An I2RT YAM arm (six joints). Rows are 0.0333 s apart.
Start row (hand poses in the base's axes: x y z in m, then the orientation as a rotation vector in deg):
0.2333 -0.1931 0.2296 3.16 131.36 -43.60
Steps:
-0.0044 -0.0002 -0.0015 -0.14 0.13 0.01
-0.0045 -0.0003 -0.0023 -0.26 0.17 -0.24
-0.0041 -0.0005 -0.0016 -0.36 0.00 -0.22
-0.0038 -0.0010 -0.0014 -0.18 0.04 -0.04
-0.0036 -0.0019 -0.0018 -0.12 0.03 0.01
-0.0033 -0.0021 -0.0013 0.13 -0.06 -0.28
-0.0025 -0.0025 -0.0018 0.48 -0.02 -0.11
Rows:
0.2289 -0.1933 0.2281 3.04 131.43 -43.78
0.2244 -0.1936 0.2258 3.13 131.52 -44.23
0.2203 -0.1941 0.2242 3.22 131.41 -44.75
0.2165 -0.1951 0.2228 3.17 131.38 -44.98
0.2129 -0.1970 0.2210 3.09 131.36 -45.12
0.2096 -0.1991 0.2197 3.49 131.40 -45.10
0.2071 -0.2016 0.2179 3.84 131.59 -44.60

